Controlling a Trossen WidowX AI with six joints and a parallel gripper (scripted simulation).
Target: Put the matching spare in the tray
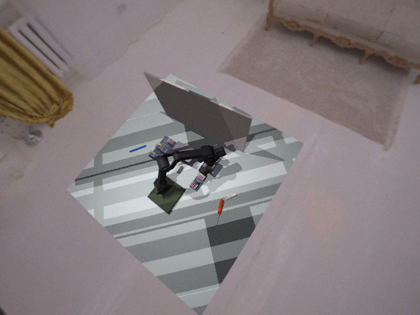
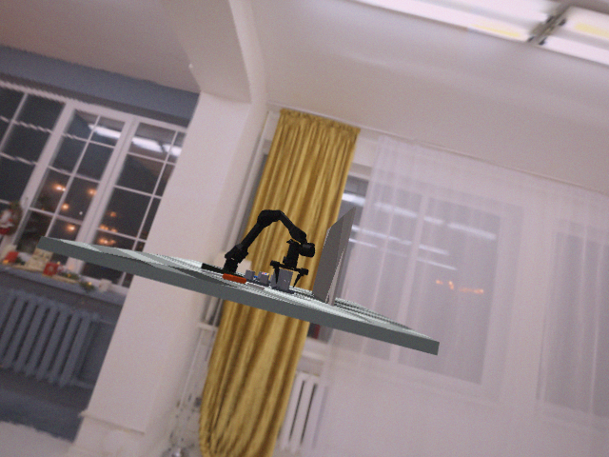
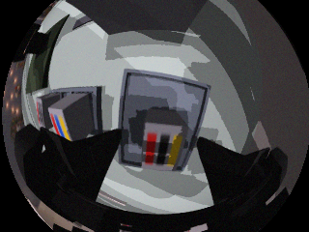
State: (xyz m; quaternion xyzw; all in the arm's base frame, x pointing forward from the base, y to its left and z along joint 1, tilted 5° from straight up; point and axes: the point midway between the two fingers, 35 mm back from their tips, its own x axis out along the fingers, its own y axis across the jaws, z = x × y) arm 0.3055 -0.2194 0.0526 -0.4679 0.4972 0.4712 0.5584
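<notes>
Now: the grey tray 2 cm below my gripper tip. Round my gripper tip: upright panel (22 cm ahead, 20 cm to the left, 20 cm above); then mounted unit (2 cm behind, 21 cm to the left, 3 cm above); then small grey piece (13 cm behind, 19 cm to the left, 2 cm below).
</notes>
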